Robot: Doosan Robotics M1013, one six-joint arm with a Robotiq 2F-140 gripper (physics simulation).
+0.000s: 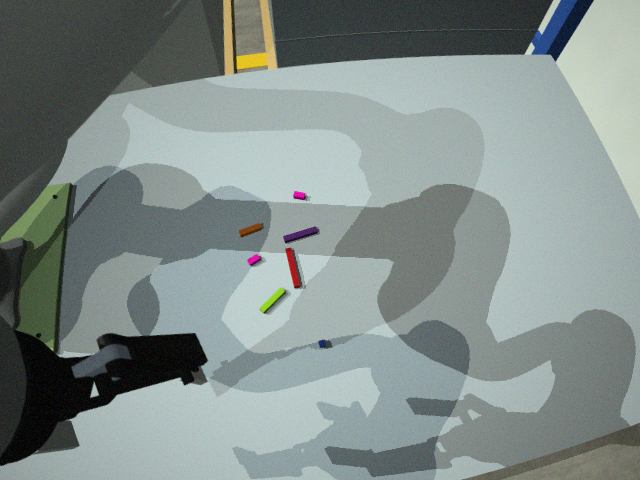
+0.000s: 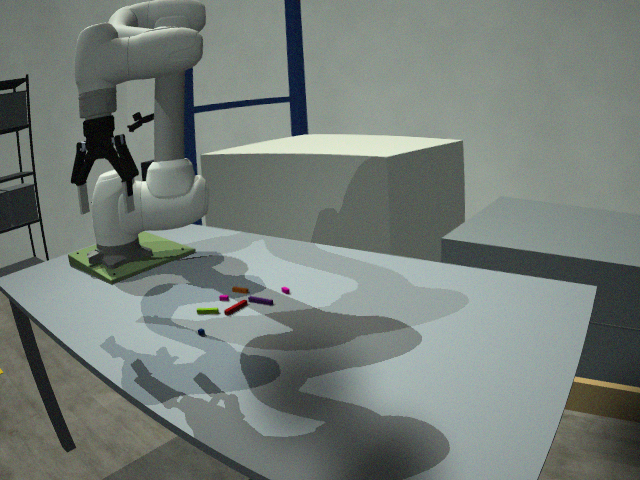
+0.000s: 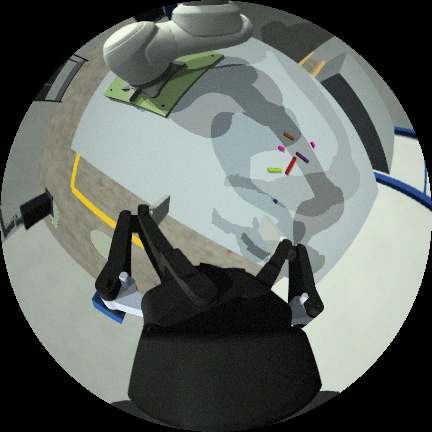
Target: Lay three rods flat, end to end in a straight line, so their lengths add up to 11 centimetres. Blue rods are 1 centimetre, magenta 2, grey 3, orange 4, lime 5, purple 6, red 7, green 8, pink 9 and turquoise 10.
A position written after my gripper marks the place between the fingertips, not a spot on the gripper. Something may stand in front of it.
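Image 1 shows my gripper (image 1: 133,403), and you'd also find the gripper in image 2 (image 2: 106,212) and image 3 (image 3: 215,213).
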